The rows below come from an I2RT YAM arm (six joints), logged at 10 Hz.
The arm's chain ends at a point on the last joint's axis. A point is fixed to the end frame.
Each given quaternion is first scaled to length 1.
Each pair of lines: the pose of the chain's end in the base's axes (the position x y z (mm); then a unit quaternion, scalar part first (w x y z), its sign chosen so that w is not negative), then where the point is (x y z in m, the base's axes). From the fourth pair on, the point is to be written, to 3 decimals.
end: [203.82 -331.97 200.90 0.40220 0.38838 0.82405 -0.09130]
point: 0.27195 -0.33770 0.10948
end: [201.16 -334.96 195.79 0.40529 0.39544 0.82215 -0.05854]
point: 0.27234 -0.33458 0.10654
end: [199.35 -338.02 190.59 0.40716 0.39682 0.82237 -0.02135]
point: 0.27327 -0.33024 0.10395
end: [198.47 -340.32 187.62 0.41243 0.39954 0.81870 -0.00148]
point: 0.275 -0.329 0.103
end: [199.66 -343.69 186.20 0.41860 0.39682 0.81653 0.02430]
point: 0.278 -0.328 0.105
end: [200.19 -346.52 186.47 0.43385 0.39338 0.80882 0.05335]
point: 0.283 -0.326 0.110
